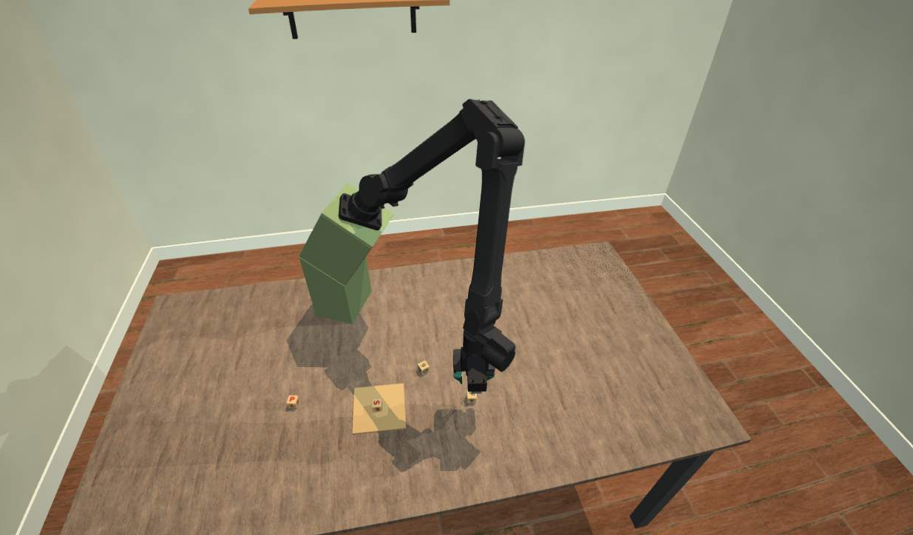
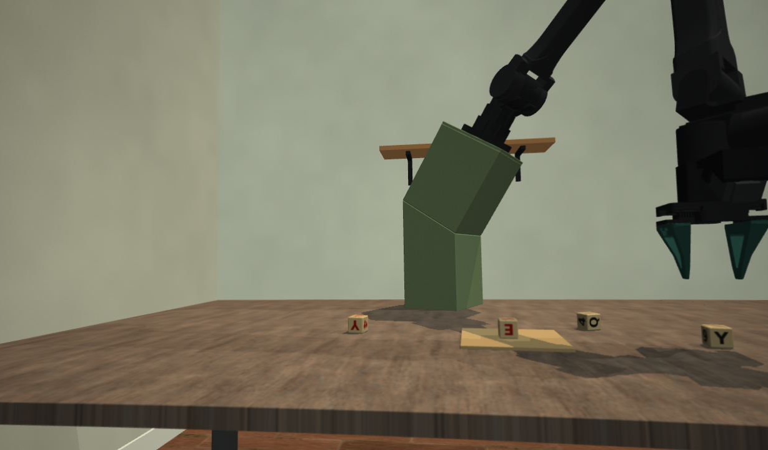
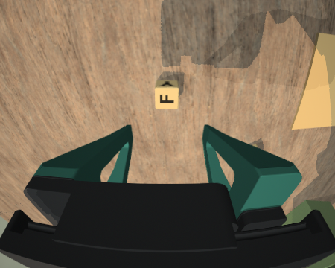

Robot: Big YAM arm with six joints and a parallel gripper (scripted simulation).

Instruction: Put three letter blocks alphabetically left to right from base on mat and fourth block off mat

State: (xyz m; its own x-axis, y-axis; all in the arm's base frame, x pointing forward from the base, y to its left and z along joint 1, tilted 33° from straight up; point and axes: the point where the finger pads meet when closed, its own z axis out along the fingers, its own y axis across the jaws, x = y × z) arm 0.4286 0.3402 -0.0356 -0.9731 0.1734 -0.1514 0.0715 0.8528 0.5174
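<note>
Right now my hand is 25 cm to the left of the tan mat and 9 cm above it.
</note>
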